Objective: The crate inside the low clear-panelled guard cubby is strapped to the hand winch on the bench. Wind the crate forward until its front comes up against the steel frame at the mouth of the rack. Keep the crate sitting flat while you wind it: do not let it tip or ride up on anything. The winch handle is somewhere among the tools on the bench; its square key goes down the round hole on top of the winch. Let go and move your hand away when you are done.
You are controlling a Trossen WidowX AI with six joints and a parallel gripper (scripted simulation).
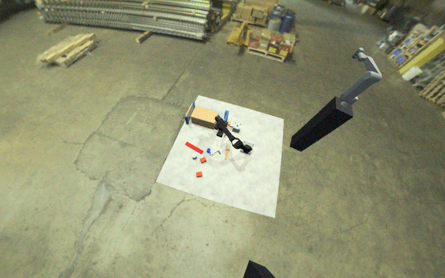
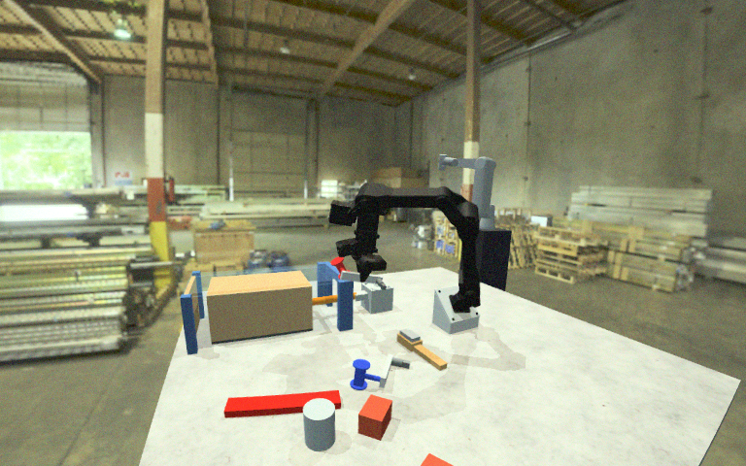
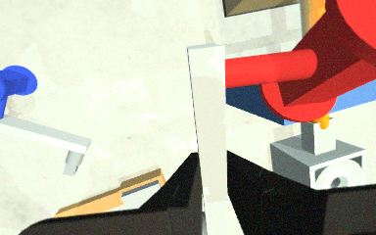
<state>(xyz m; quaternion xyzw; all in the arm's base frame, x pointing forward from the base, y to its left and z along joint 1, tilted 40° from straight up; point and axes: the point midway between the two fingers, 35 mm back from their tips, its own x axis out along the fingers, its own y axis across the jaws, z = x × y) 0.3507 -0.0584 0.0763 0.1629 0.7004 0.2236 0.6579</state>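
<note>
The red knob is 50 mm ahead of my gripper tip, 30 mm to the right of it and 30 mm above it. The rest, counted from my gripper tip: red-knobbed winch handle (10 mm to the right, 10 mm ahead, 10 mm above); blue frame (190 mm to the right, 80 mm below, 40 mm ahead); wooden brush (160 mm below, 140 mm behind, 110 mm to the left).
</note>
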